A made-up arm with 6 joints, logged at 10 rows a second.
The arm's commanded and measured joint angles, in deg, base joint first. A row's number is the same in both.
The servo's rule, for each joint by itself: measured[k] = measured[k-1] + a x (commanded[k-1-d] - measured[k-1]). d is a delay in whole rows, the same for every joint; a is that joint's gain. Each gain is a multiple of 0.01, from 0.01 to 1. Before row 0 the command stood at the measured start. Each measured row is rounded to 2 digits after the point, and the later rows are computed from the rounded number. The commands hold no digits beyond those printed.
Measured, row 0:
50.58, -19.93, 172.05, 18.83, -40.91, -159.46
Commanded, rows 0 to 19:
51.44, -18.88, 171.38, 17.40, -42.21, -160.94
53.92, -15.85, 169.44, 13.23, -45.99, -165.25
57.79, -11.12, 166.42, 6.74, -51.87, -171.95
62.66, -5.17, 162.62, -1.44, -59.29, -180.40
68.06, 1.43, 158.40, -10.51, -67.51, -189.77
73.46, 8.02, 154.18, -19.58, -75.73, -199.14
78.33, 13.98, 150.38, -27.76, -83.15, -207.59
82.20, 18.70, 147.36, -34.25, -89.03, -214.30
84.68, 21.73, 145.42, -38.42, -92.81, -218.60
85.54, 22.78, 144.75, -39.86, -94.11, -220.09
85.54, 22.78, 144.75, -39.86, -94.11, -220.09
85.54, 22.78, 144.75, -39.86, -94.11, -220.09
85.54, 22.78, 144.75, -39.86, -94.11, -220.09
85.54, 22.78, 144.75, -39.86, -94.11, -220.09
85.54, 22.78, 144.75, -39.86, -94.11, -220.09
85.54, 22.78, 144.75, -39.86, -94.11, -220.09
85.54, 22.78, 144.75, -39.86, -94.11, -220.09
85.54, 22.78, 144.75, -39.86, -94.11, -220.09
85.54, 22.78, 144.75, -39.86, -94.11, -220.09
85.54, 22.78, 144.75, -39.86, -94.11, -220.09
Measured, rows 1 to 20:
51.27, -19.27, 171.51, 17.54, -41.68, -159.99
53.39, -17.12, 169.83, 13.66, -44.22, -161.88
56.91, -13.34, 167.07, 7.43, -48.73, -165.51
61.51, -8.19, 163.47, -0.55, -54.96, -170.87
66.75, -2.13, 159.36, -9.51, -62.36, -177.67
72.12, 4.26, 155.16, -18.57, -70.25, -185.40
77.09, 10.38, 151.29, -26.84, -77.86, -193.39
81.18, 15.62, 148.11, -33.51, -84.45, -200.92
83.98, 19.47, 145.93, -37.93, -89.38, -207.28
85.23, 21.56, 144.97, -39.67, -92.17, -211.89
85.48, 22.33, 144.79, -39.84, -93.31, -214.84
85.53, 22.61, 144.76, -39.86, -93.78, -216.73
85.54, 22.72, 144.75, -39.86, -93.97, -217.94
85.54, 22.76, 144.75, -39.86, -94.05, -218.71
85.54, 22.77, 144.75, -39.86, -94.09, -219.21
85.54, 22.78, 144.75, -39.86, -94.10, -219.53
85.54, 22.78, 144.75, -39.86, -94.11, -219.73
85.54, 22.78, 144.75, -39.86, -94.11, -219.86
85.54, 22.78, 144.75, -39.86, -94.11, -219.94
85.54, 22.78, 144.75, -39.86, -94.11, -219.99
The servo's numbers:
d 0
a 0.80 0.63 0.81 0.90 0.59 0.36

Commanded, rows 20 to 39:
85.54, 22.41, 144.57, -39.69, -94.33, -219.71
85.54, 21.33, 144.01, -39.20, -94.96, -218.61
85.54, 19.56, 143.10, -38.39, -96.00, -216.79
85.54, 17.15, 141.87, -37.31, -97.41, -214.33
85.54, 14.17, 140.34, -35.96, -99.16, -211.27
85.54, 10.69, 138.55, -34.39, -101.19, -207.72
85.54, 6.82, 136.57, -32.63, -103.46, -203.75
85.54, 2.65, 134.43, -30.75, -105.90, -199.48
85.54, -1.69, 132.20, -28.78, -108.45, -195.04
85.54, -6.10, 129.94, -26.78, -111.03, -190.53
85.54, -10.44, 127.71, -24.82, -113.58, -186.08
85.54, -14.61, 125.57, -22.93, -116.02, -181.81
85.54, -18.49, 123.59, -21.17, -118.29, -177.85
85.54, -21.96, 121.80, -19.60, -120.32, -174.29
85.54, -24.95, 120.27, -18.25, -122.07, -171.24
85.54, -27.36, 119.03, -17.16, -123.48, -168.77
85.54, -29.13, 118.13, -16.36, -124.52, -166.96
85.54, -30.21, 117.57, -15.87, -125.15, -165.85
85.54, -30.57, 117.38, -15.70, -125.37, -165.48
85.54, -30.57, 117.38, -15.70, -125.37, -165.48
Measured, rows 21 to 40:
85.54, 22.55, 144.60, -39.71, -94.24, -219.89
85.54, 21.78, 144.12, -39.25, -94.66, -219.43
85.54, 20.38, 143.29, -38.48, -95.45, -218.48
85.54, 18.35, 142.14, -37.43, -96.61, -216.99
85.54, 15.72, 140.68, -36.11, -98.11, -214.93
85.54, 12.55, 138.95, -34.56, -99.93, -212.33
85.54, 8.94, 137.02, -32.82, -102.01, -209.24
85.54, 4.98, 134.92, -30.96, -104.31, -205.73
85.54, 0.78, 132.72, -29.00, -106.75, -201.88
85.54, -3.55, 130.47, -27.00, -109.28, -197.79
85.54, -7.89, 128.23, -25.04, -111.82, -193.57
85.54, -12.12, 126.08, -23.14, -114.30, -189.34
85.54, -16.13, 124.06, -21.37, -116.65, -185.20
85.54, -19.80, 122.23, -19.78, -118.82, -181.27
85.54, -23.04, 120.64, -18.40, -120.74, -177.66
85.54, -25.76, 119.34, -17.28, -122.36, -174.46
85.54, -27.88, 118.36, -16.45, -123.63, -171.76
85.54, -29.35, 117.72, -15.93, -124.53, -169.63
85.54, -30.12, 117.44, -15.72, -125.03, -168.14
85.54, -30.40, 117.39, -15.70, -125.23, -167.18

